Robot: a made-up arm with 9 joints. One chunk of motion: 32 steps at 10 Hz.
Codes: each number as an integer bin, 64 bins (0 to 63) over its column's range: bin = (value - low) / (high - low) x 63, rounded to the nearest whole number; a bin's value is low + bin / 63 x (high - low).
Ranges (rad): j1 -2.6..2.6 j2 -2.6..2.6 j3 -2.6..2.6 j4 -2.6..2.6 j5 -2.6..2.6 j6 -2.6..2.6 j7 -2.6..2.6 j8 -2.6..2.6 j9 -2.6..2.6
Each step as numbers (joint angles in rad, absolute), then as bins.
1 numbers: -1.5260 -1.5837 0.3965 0.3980 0.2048 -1.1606 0.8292 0.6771 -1.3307
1 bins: 13 12 36 36 34 17 42 40 15
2 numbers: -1.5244 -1.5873 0.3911 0.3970 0.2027 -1.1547 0.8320 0.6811 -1.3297
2 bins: 13 12 36 36 34 18 42 40 15
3 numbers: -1.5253 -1.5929 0.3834 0.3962 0.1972 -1.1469 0.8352 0.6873 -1.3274
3 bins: 13 12 36 36 34 18 42 40 15
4 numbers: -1.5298 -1.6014 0.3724 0.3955 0.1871 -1.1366 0.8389 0.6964 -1.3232
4 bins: 13 12 36 36 34 18 42 40 15
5 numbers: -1.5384 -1.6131 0.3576 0.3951 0.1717 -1.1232 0.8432 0.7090 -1.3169
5 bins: 13 12 36 36 34 18 42 40 16
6 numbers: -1.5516 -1.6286 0.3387 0.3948 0.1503 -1.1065 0.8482 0.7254 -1.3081
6 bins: 13 12 36 36 33 18 42 40 16
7 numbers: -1.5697 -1.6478 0.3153 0.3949 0.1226 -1.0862 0.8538 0.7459 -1.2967
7 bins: 12 12 35 36 33 18 42 41 16
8 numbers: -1.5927 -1.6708 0.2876 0.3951 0.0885 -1.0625 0.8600 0.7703 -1.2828
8 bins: 12 11 35 36 33 19 42 41 16
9 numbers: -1.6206 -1.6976 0.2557 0.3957 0.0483 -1.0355 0.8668 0.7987 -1.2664
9 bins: 12 11 35 36 32 19 42 41 16
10 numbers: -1.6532 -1.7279 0.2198 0.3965 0.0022 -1.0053 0.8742 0.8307 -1.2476
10 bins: 11 11 34 36 32 19 42 42 16
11 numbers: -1.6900 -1.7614 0.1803 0.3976 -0.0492 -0.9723 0.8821 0.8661 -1.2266
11 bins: 11 10 34 36 31 20 42 42 17
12 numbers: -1.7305 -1.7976 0.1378 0.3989 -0.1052 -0.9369 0.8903 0.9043 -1.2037
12 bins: 11 10 33 36 30 20 42 42 17
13 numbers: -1.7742 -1.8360 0.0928 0.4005 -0.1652 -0.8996 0.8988 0.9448 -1.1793
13 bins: 10 9 33 36 29 21 42 43 17
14 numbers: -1.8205 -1.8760 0.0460 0.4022 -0.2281 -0.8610 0.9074 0.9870 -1.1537
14 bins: 9 9 32 36 29 21 42 43 18
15 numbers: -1.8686 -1.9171 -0.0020 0.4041 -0.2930 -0.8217 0.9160 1.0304 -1.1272
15 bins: 9 8 31 36 28 22 43 44 18
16 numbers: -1.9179 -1.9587 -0.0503 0.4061 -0.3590 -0.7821 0.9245 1.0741 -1.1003
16 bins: 8 8 31 36 27 22 43 45 18
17 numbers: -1.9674 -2.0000 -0.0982 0.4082 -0.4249 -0.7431 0.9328 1.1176 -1.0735
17 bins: 8 7 30 36 26 22 43 45 18
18 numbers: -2.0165 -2.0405 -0.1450 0.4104 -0.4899 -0.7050 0.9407 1.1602 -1.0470
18 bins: 7 7 30 36 26 23 43 46 19
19 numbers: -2.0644 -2.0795 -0.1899 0.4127 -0.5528 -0.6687 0.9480 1.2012 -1.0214
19 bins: 6 6 29 37 25 23 43 46 19
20 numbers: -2.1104 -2.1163 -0.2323 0.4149 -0.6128 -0.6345 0.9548 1.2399 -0.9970
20 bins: 6 6 29 37 24 24 43 47 19
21 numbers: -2.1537 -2.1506 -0.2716 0.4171 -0.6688 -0.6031 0.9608 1.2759 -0.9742
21 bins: 5 5 28 37 23 24 43 47 20
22 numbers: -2.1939 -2.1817 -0.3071 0.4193 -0.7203 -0.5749 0.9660 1.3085 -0.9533
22 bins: 5 5 28 37 23 25 43 47 20
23 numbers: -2.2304 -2.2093 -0.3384 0.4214 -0.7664 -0.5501 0.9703 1.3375 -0.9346
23 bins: 4 5 27 37 22 25 43 48 20
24 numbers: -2.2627 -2.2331 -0.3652 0.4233 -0.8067 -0.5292 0.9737 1.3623 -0.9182
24 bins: 4 4 27 37 22 25 43 48 20
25 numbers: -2.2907 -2.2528 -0.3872 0.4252 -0.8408 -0.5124 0.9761 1.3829 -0.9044
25 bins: 4 4 27 37 21 25 43 48 21
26 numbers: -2.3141 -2.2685 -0.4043 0.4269 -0.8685 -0.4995 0.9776 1.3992 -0.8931
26 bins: 3 4 27 37 21 25 43 48 21
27 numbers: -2.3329 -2.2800 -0.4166 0.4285 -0.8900 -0.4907 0.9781 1.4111 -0.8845
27 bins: 3 4 26 37 21 26 43 49 21
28 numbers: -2.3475 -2.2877 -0.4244 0.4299 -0.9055 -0.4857 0.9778 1.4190 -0.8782
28 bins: 3 4 26 37 21 26 43 49 21
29 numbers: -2.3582 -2.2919 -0.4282 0.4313 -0.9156 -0.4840 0.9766 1.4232 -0.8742
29 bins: 3 4 26 37 20 26 43 49 21
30 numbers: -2.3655 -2.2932 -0.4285 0.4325 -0.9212 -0.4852 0.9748 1.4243 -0.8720
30 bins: 3 4 26 37 20 26 43 49 21
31 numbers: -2.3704 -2.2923 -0.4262 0.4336 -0.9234 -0.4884 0.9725 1.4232 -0.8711
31 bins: 3 4 26 37 20 26 43 49 21
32 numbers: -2.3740 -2.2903 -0.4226 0.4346 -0.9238 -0.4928 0.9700 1.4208 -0.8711
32 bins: 3 4 26 37 20 26 43 49 21
